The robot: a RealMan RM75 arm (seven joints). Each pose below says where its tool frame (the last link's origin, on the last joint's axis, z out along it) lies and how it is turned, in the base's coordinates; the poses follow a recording.
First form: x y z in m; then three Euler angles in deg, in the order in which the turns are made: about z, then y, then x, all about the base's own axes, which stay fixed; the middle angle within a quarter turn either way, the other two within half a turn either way.
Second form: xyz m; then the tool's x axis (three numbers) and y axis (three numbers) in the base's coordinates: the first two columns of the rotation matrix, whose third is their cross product. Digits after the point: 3 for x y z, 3 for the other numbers.
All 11 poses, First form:
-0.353, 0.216, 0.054, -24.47, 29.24, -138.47
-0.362, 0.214, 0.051, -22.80, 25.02, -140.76
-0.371, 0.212, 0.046, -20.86, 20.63, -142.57
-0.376, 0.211, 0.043, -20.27, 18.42, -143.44
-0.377, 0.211, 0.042, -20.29, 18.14, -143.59
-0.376, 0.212, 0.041, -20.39, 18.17, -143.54
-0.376, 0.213, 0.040, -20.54, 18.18, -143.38
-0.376, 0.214, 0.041, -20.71, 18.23, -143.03
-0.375, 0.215, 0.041, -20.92, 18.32, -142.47
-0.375, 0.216, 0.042, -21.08, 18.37, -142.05
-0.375, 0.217, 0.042, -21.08, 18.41, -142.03
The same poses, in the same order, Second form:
-0.353, 0.216, 0.054, 0.794, 0.015, 0.607, 0.361, -0.816, -0.452
-0.362, 0.214, 0.051, 0.835, 0.054, 0.547, 0.351, -0.818, -0.456
-0.371, 0.212, 0.046, 0.875, 0.083, 0.478, 0.333, -0.818, -0.468
-0.376, 0.211, 0.043, 0.890, 0.102, 0.444, 0.329, -0.819, -0.471
-0.377, 0.211, 0.042, 0.891, 0.106, 0.441, 0.330, -0.819, -0.470
-0.376, 0.212, 0.041, 0.891, 0.107, 0.442, 0.331, -0.818, -0.470
-0.376, 0.213, 0.040, 0.890, 0.107, 0.444, 0.333, -0.817, -0.471
-0.376, 0.214, 0.041, 0.888, 0.107, 0.446, 0.336, -0.814, -0.474
-0.375, 0.215, 0.041, 0.887, 0.104, 0.450, 0.339, -0.809, -0.480
-0.375, 0.216, 0.042, 0.886, 0.103, 0.453, 0.341, -0.805, -0.484
-0.375, 0.217, 0.042, 0.885, 0.102, 0.454, 0.341, -0.805, -0.485

